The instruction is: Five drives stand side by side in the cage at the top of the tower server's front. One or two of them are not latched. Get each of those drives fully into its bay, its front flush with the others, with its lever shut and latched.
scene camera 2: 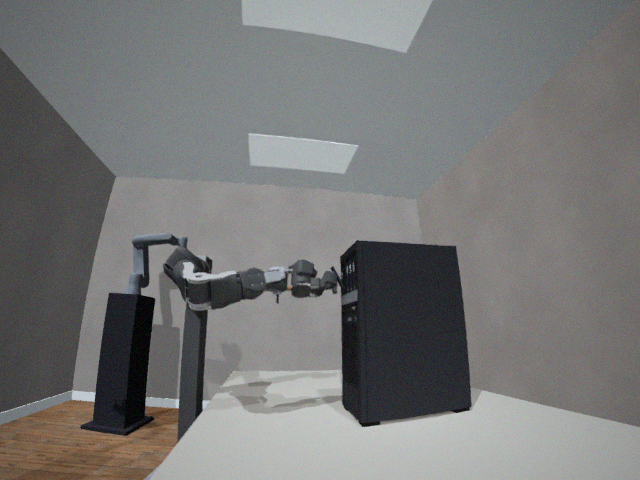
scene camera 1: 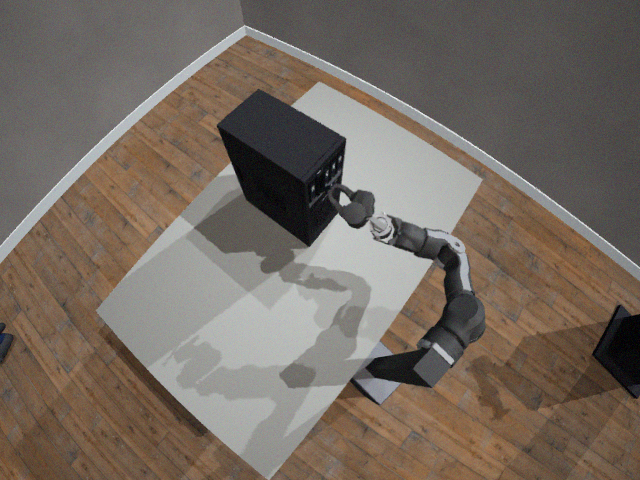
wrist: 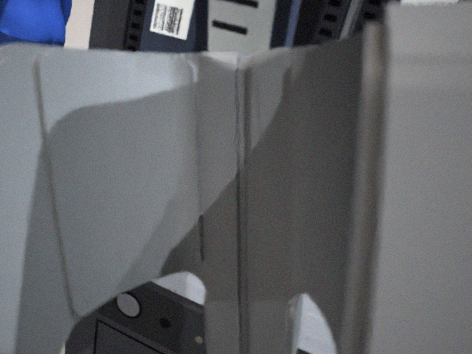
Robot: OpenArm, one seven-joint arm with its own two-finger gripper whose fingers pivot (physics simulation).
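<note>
The black tower server (scene camera 1: 281,134) (scene camera 2: 413,330) stands upright on the pale table top. Its drives (scene camera 1: 326,174) (scene camera 2: 350,269) stand in the cage at the top of its front. One dark lever (scene camera 2: 336,276) slants out from the cage, its upper end away from the front. My gripper (scene camera 1: 333,187) (scene camera 2: 333,281) (wrist: 265,212) is shut and empty, its fingertips at the lever and close to the cage front. In the wrist view the fingers hide most of the drives; a labelled drive (wrist: 169,19) and a grey drive face (wrist: 241,25) show above them.
The pale table top (scene camera 1: 413,149) (scene camera 2: 289,444) carries the tower. A second, grey arm (scene camera 2: 138,258) stands on a black pedestal (scene camera 2: 124,356) behind my arm. Part of a person in blue (wrist: 32,20) shows at the wrist view's upper left.
</note>
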